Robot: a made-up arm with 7 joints.
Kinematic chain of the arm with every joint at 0, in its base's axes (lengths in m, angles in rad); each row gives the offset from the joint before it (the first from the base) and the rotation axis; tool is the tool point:
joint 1: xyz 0 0 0.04 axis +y
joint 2: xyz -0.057 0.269 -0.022 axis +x
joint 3: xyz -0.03 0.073 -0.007 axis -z
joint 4: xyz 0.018 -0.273 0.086 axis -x
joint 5: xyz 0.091 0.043 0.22 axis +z
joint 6: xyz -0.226 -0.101 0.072 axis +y
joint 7: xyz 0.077 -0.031 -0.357 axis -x
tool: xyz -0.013 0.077 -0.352
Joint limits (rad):
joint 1: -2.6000..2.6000
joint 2: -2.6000..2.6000
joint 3: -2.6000..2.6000
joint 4: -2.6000..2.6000
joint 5: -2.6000..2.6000
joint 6: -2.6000..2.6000
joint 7: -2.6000..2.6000
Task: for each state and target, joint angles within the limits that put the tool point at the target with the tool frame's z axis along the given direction. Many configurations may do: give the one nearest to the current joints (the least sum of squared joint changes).
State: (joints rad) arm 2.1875 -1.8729 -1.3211 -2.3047 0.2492 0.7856 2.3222
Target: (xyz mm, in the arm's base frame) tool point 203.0 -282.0 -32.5 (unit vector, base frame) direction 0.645 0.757 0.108
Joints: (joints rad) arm 1.8936 -1.7596 -0.9056 -1.9508 0.5237 1.4035 1.8969
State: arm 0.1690 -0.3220 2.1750 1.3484 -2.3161 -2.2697 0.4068
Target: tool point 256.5 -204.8 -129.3 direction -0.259 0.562 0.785
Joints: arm 0.5389 -1.1250 2.4435 1.6860 -2.6000 -2.5990 1.2161
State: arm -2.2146 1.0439 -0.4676 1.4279 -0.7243 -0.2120 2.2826
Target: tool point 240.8 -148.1 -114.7 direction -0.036 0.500 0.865
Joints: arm -2.3236 1.0196 -0.3469 1.4351 -0.6477 -0.0685 2.1230
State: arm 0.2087 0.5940 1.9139 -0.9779 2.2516 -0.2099 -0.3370
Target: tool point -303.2 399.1 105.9 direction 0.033 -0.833 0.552
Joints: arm 0.7370 0.5337 1.7510 -0.9546 2.4265 -0.1300 -0.8359
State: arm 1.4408 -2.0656 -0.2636 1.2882 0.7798 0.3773 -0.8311
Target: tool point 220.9 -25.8 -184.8 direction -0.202 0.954 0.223
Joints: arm 1.7840 -1.1266 -0.3632 1.2045 0.7482 -0.3055 -0.3978
